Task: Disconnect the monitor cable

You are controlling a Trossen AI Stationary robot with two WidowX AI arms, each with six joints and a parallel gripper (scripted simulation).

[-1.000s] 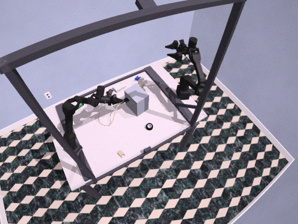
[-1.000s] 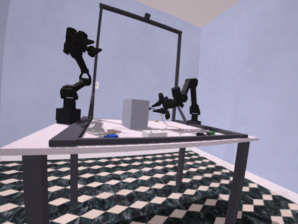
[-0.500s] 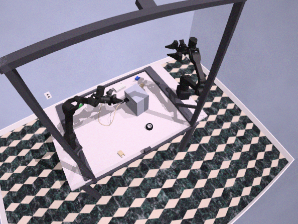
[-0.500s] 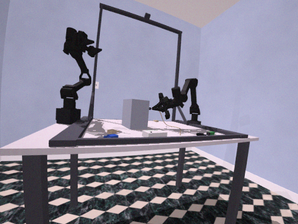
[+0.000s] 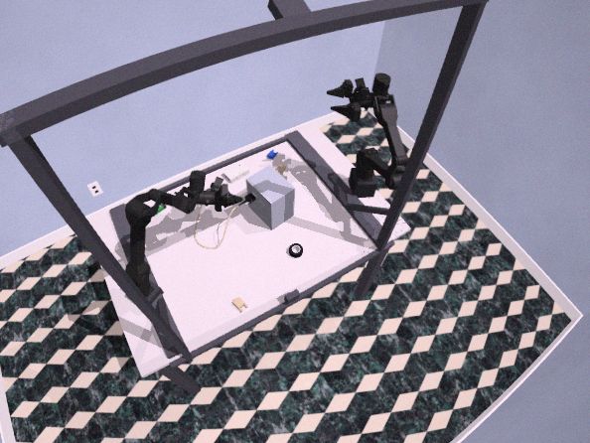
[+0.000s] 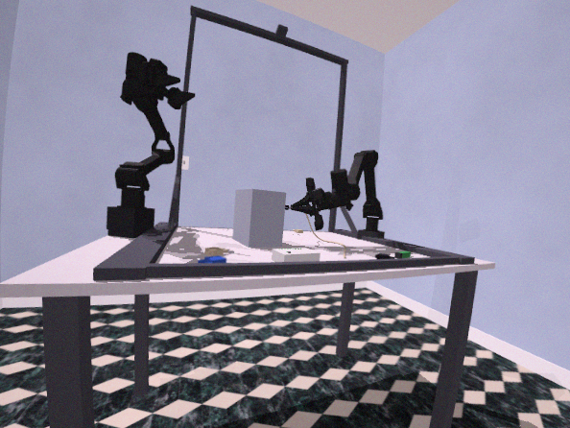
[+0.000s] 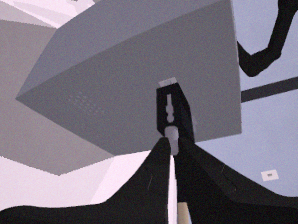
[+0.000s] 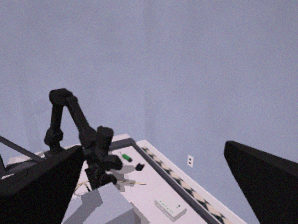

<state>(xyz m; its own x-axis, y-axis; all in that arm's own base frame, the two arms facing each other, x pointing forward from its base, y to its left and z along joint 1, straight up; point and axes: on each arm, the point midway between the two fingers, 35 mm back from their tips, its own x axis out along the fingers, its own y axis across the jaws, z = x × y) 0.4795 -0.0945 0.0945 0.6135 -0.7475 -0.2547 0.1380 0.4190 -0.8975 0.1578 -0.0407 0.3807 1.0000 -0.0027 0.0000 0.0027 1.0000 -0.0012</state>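
My left hand is 3 cm past the grey box, 14 cm to the left of it and 5 cm above it.
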